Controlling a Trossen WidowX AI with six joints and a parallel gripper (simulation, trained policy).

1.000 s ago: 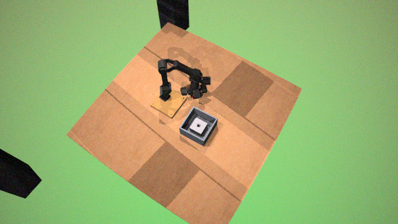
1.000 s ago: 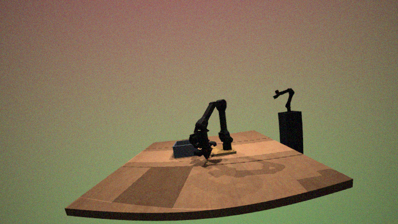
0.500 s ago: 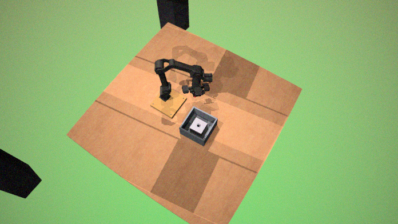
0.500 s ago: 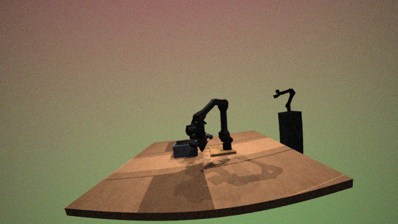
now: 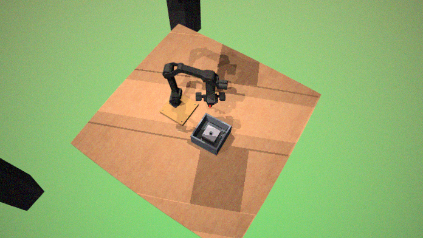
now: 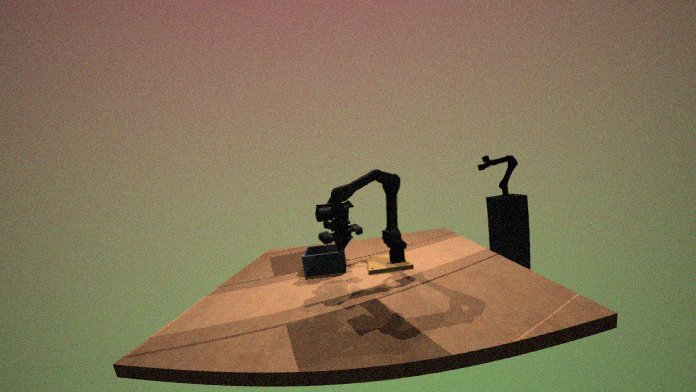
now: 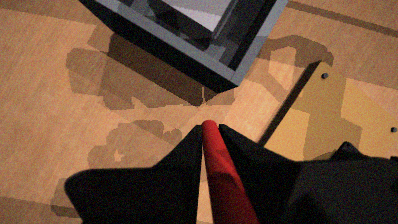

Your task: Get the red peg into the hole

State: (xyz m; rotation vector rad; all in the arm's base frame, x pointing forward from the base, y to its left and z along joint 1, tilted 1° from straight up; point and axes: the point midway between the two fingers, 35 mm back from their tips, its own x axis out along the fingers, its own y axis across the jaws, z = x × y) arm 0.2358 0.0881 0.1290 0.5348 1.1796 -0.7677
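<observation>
My gripper tip is 11 cm short of the light grey plate, 13 cm to the left of it and 7 cm above it. From my gripper tip the other things lie so: grey box: 11 cm ahead, 13 cm to the right, 9 cm below; red peg: 1 cm behind, 1 cm to the left, 3 cm above.
</observation>
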